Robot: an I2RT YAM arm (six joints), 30 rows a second.
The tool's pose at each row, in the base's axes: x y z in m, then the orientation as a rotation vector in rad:
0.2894, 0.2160, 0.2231, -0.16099, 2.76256, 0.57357
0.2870, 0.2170, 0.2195, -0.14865, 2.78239, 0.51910
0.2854, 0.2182, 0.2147, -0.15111, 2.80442, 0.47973
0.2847, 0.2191, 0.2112, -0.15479, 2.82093, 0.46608
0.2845, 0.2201, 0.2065, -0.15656, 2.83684, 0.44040
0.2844, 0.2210, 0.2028, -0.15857, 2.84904, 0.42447
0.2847, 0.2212, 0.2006, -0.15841, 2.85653, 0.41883
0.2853, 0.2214, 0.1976, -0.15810, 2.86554, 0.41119
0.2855, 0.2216, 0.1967, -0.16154, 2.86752, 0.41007
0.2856, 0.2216, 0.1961, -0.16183, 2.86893, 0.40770
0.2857, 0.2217, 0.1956, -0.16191, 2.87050, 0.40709
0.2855, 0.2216, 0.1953, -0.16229, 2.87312, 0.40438
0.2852, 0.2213, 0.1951, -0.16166, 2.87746, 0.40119
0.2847, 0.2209, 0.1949, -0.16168, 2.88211, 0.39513
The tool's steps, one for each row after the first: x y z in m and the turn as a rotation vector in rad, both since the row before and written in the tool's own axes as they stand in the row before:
0.0034, 0.0000, 0.0029, 0.04038, 0.00975, 0.00461
0.0030, -0.0002, 0.0043, 0.02834, 0.01711, -0.00262
0.0017, -0.0001, 0.0033, 0.01005, 0.01515, -0.00111
0.0015, -0.0004, 0.0046, 0.01830, 0.01311, -0.00133
0.0011, -0.0002, 0.0037, 0.01132, 0.01067, -0.00100
0.0003, -0.0005, 0.0022, 0.00423, 0.00677, 0.00077
0.0002, -0.0007, 0.0030, 0.00565, 0.00806, 0.00092
0.0000, -0.0001, 0.0009, 0.00056, 0.00234, -0.00207
0.0001, -0.0002, 0.0006, 0.00165, 0.00121, -0.00020
0.0000, 0.0000, 0.0005, 0.00048, 0.00149, 0.00015
0.0003, -0.0001, 0.0002, 0.00192, 0.00238, -0.00009
0.0004, -0.0003, 0.0000, 0.00240, 0.00388, 0.00082
0.0006, -0.0004, 0.0000, 0.00430, 0.00403, 0.00016

